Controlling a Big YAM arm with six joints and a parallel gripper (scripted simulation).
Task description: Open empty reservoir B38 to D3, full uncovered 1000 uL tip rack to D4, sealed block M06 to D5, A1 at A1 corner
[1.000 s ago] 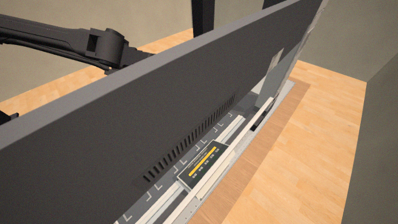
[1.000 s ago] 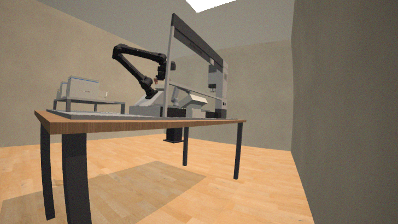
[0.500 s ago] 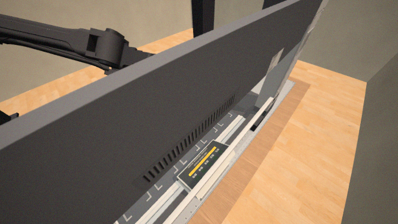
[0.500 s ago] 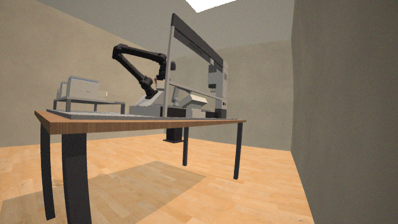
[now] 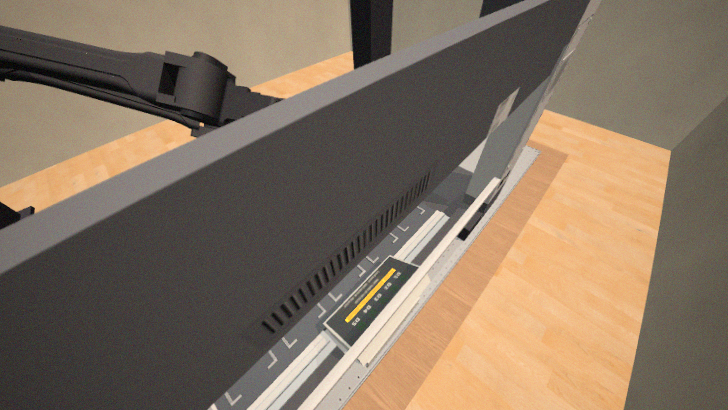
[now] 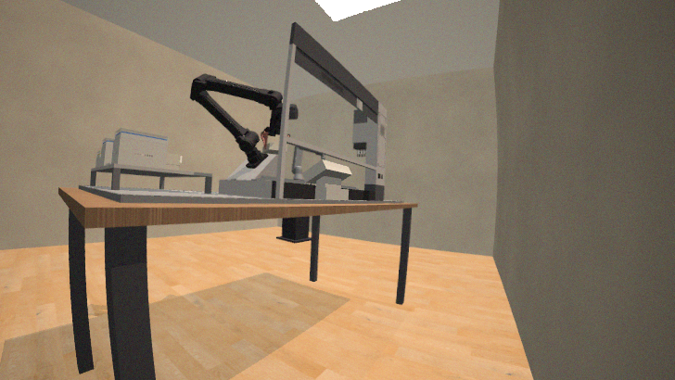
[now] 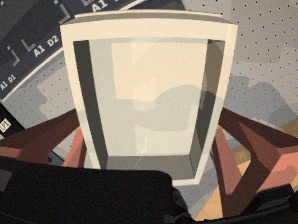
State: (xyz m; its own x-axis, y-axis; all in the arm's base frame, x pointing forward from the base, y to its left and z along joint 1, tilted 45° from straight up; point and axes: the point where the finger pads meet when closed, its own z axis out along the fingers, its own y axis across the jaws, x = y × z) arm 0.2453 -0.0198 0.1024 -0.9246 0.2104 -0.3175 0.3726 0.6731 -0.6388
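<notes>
Now: hand 1 cm above the cream one-well reservoir. The rest, counted from my hand: regrip nest rg: 22 cm below, 1 cm ahead; green key: 37 cm to the left, 17 cm behind, 14 cm below; rg label: 22 cm below, 1 cm ahead.
</notes>
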